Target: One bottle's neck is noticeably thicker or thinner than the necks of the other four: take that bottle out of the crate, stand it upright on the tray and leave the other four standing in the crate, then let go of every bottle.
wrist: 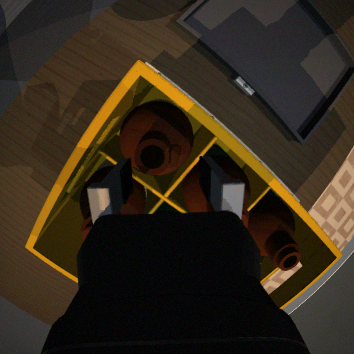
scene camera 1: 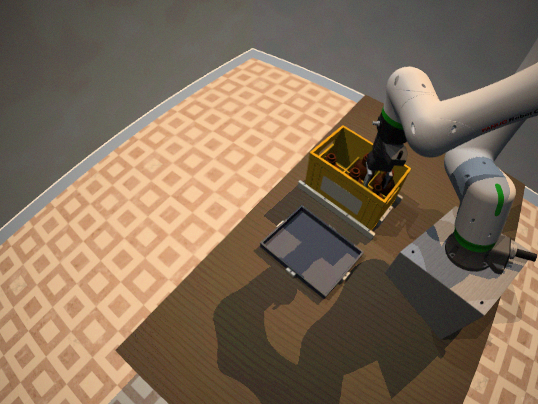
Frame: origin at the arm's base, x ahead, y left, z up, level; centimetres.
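Seen in the pictures: gripper, between the fingertips: (wrist: 165, 170) (scene camera 1: 374, 185); arm's base, origin of its link: (scene camera 1: 469, 251).
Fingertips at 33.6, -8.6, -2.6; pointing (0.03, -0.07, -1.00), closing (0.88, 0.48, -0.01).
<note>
Offsets run from my fingertips to a thing's top centre, as dx, dy, dz. "*": to the spot under its first point.
The yellow crate @(+6.5, -5.6, +1.9) (scene camera 1: 370, 212) (wrist: 167, 82) holds several brown bottles standing in its compartments. My gripper (scene camera 1: 378, 179) (wrist: 165, 170) is open and empty, its fingers low over the crate's right part in the scene view. One bottle @(-1.4, +0.7, +0.7) (scene camera 1: 378, 187) (wrist: 152, 156) has its neck just ahead of the fingers in the wrist view. A second bottle @(+7.0, -1.5, +0.7) (scene camera 1: 355, 173) (wrist: 232, 172) is partly under the right finger there, and another (wrist: 92, 187) is partly under the left finger. A bottle @(+15.8, -2.8, +0.7) (scene camera 1: 331, 159) (wrist: 272, 225) stands at the far end. The gripper hides other necks. The dark tray @(* +9.6, +19.7, -15.1) (scene camera 1: 310, 245) (wrist: 250, 50) is empty.
A pale rail @(+8.5, +4.1, -12.6) (scene camera 1: 335, 207) runs along the crate's foot, between it and the tray. Small pale clips (scene camera 1: 291, 272) (wrist: 244, 85) sit at the tray's edges. The grey robot base block (scene camera 1: 425, 285) stands to the right of the tray.
</note>
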